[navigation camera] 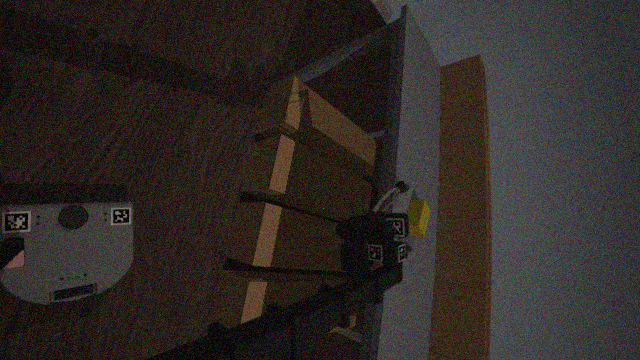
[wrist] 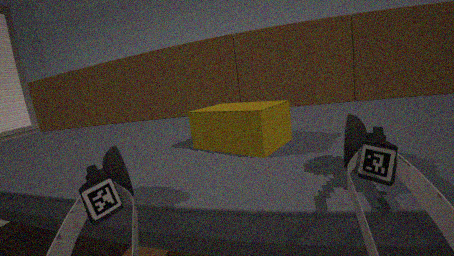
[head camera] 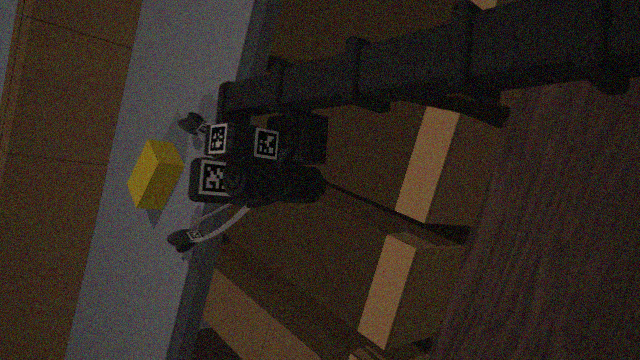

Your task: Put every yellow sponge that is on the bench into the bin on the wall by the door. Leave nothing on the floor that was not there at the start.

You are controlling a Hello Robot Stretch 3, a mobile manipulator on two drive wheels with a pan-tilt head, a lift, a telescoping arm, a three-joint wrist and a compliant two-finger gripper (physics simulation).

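Pixels of known places: gripper, fingertip midpoint: [head camera: 180, 181]; robot's base at its link origin: [navigation camera: 73, 216].
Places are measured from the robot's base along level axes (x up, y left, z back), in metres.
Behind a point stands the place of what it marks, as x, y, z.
Note:
A yellow sponge [head camera: 156, 175] {0.953, -0.753, 0.026} [navigation camera: 419, 217] {0.956, -0.756, 0.023} [wrist: 240, 129] lies on the grey bench top [head camera: 130, 280] {0.914, -0.896, -0.168} [navigation camera: 417, 100] {0.914, -0.913, -0.400} [wrist: 240, 192], a little in from its front edge. My gripper [head camera: 184, 181] {0.934, -0.709, 0.019} [navigation camera: 404, 217] {0.934, -0.709, 0.019} [wrist: 234, 150] {0.934, -0.709, 0.019} is open wide and empty. Its fingertips are over the front part of the bench top, one on each side of the sponge's width, and the sponge lies just beyond them, apart from both. In the wrist view the sponge is between the two fingers' lines and farther off. The bin and the door do not show in these views.
An orange-brown panel [head camera: 60, 120] [navigation camera: 462, 150] [wrist: 295, 60] runs along the back of the bench. Below the bench top is a wooden cabinet with pale edges [head camera: 427, 165] [navigation camera: 281, 165] and dark bars. A window with a blind [wrist: 11, 80] shows at the left of the wrist view. My base [navigation camera: 85, 255] {0.160, -0.030, 0.124} stands on the wooden floor.

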